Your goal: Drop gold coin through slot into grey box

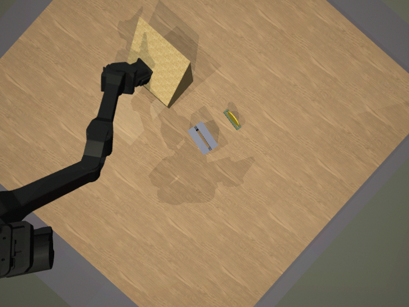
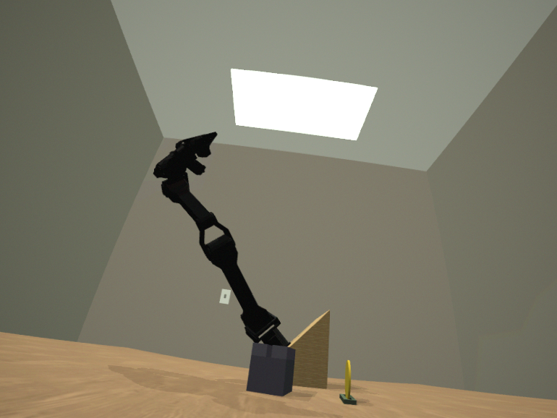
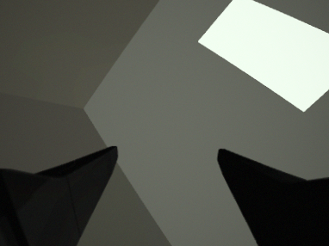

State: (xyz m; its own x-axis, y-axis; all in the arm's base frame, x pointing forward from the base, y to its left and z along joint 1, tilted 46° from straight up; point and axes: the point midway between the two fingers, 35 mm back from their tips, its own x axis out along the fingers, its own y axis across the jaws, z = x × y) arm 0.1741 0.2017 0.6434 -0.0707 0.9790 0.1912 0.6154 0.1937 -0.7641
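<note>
My gripper tip is 650 mm above the gold coin, 420 mm to the right of it and 110 mm short of it.
</note>
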